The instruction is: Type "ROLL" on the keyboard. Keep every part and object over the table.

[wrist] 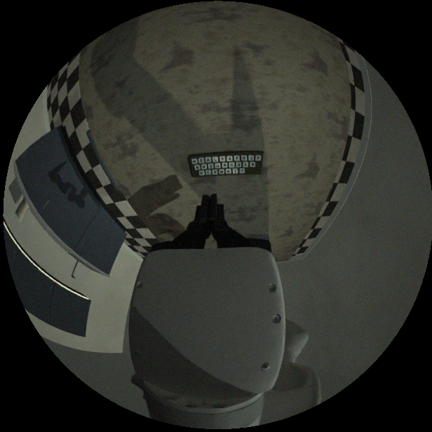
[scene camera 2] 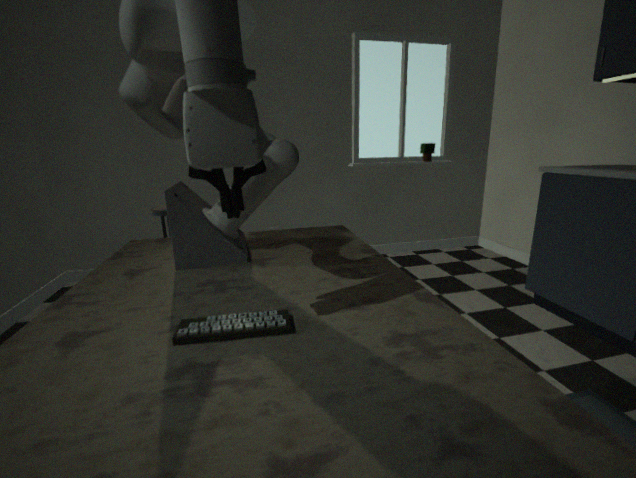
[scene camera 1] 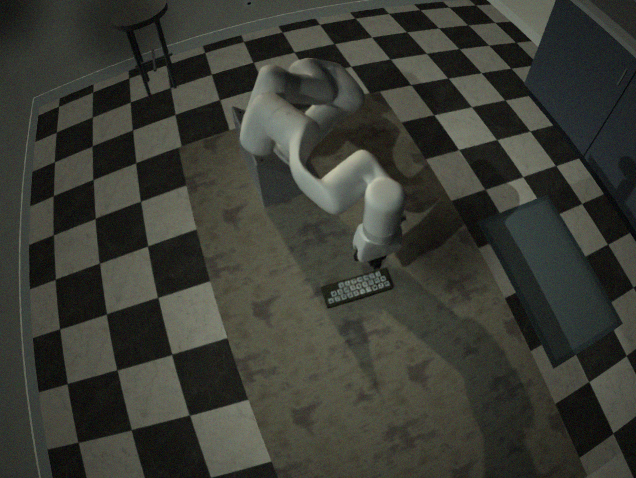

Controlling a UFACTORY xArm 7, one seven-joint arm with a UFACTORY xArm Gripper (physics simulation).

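Where they show: gripper, fingertip midpoint: [scene camera 2: 234, 216] [scene camera 1: 374, 263]; arm's base at its link origin: [scene camera 2: 219, 224] [scene camera 1: 287, 153].
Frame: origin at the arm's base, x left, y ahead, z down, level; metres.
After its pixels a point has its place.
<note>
The dark keyboard [scene camera 1: 357, 288] {x -0.013, y 0.459, z 0.075 m} [scene camera 2: 234, 327] {x -0.012, y 0.477, z 0.074 m} [wrist: 226, 163] with three rows of pale keys lies flat on the table [scene camera 1: 329, 400] {x -0.226, y 0.700, z 0.091 m} [scene camera 2: 102, 400] {x -0.186, y 0.568, z 0.091 m} [wrist: 300, 115]. In the wrist view its far row has the L and the middle row has the R and the O; the small letters are hard to read. My gripper [scene camera 1: 377, 265] {x 0.003, y 0.488, z -0.113 m} [scene camera 2: 233, 214] {x 0.003, y 0.488, z -0.113 m} [wrist: 211, 203] is shut and empty, pointing down. It hangs well above the table and the keyboard, with a wide gap under the tips in the second scene view. No key is touched or hidden by the fingers.
The grey wedge-shaped arm mount [scene camera 2: 197, 236] {x -0.062, y 0.096, z 0.006 m} stands at the table's back end. A glassy blue-green box [scene camera 1: 555, 282] is beyond the table's right edge. A blue cabinet [scene camera 1: 580, 77] [scene camera 2: 580, 246] stands farther right. A stool [scene camera 1: 159, 51] is behind at the left.
</note>
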